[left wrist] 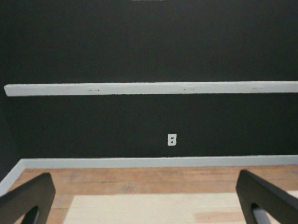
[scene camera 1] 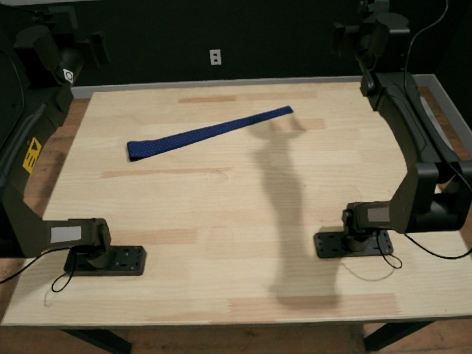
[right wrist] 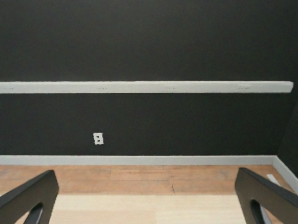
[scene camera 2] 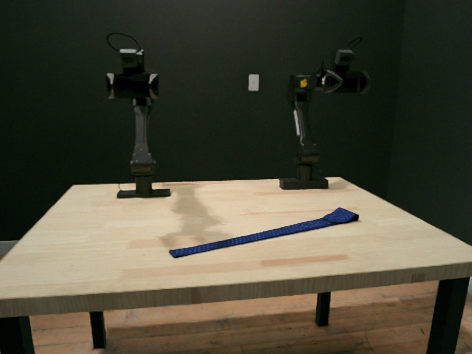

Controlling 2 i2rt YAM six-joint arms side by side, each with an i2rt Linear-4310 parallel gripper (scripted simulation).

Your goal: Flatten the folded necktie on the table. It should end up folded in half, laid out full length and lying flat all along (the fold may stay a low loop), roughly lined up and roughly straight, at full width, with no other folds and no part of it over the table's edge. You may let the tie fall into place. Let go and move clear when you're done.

Path:
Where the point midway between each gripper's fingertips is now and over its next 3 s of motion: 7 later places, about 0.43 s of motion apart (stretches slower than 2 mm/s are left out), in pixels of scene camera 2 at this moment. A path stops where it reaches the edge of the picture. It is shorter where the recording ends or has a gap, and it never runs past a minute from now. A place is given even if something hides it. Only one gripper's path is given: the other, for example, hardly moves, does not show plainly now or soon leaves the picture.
My right gripper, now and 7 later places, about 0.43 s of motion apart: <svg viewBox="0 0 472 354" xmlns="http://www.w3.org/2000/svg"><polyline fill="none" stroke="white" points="130,86 143,94 165,113 190,140 214,165 237,186 256,202 267,211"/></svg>

